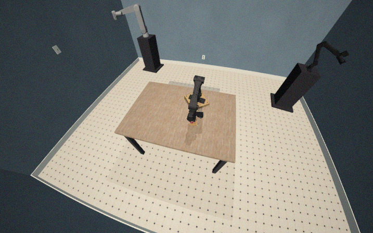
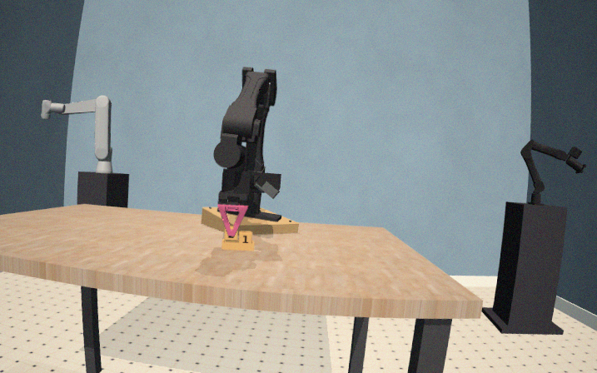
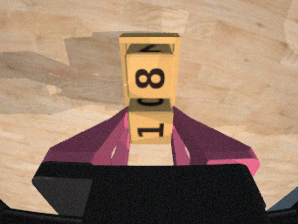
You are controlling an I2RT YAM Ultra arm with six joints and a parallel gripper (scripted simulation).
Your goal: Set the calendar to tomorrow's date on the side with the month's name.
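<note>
The digit cube is right at my hand. Round my hand: tan tray 10 mm behind, 20 mm to the left, 30 mm below.
</note>
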